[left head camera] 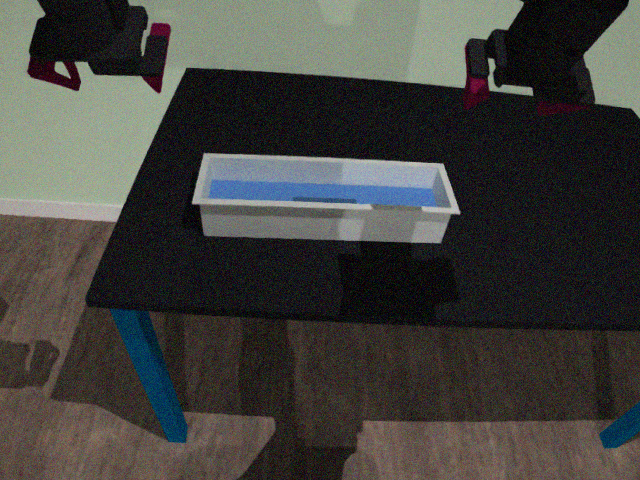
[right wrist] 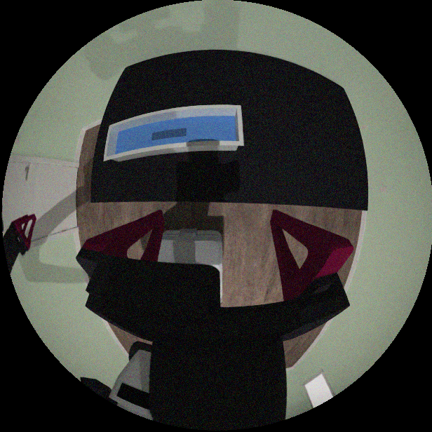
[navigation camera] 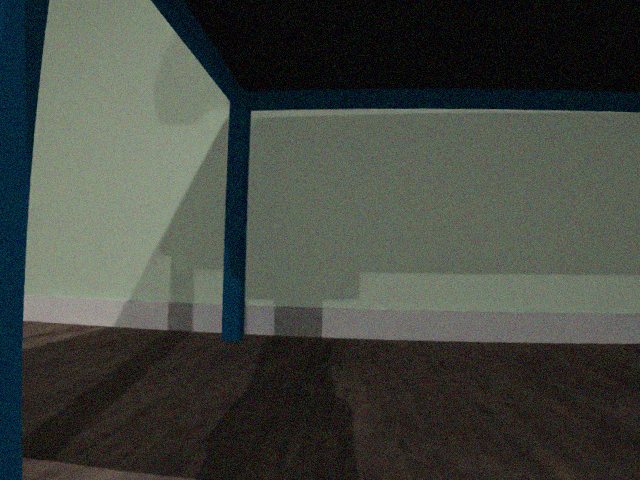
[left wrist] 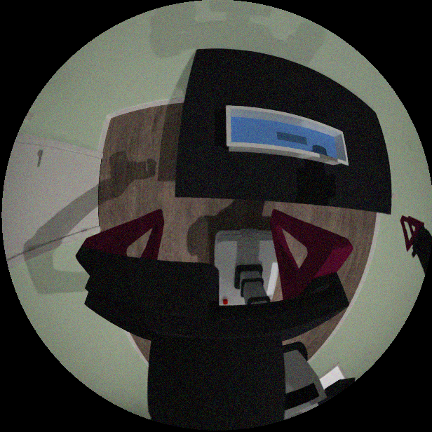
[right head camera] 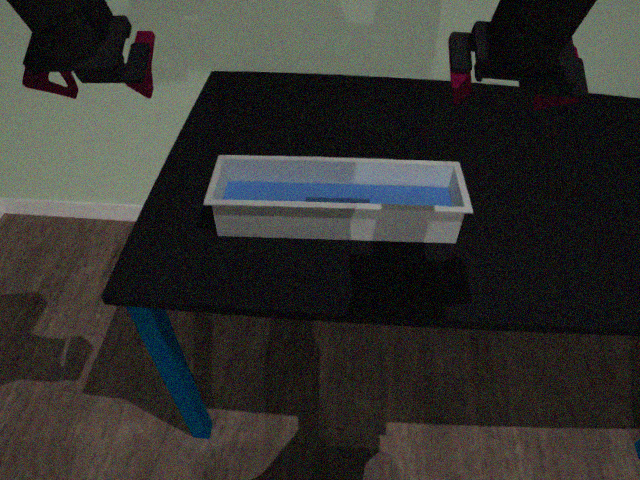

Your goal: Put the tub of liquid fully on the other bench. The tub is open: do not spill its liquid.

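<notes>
A long white open tub with blue liquid stands upright on a black bench with blue legs, nearer the bench's left end in the head views. My left gripper is open and empty, in the air to the upper left of the tub in the head views. My right gripper is open and empty, in the air to the tub's upper right. Neither touches the tub. The other bench does not show in these views.
Blue bench legs stand under the bench top, one close at the left edge of the navigation view. A pale green wall is behind the bench. A pale door shows at the left in the wrist views.
</notes>
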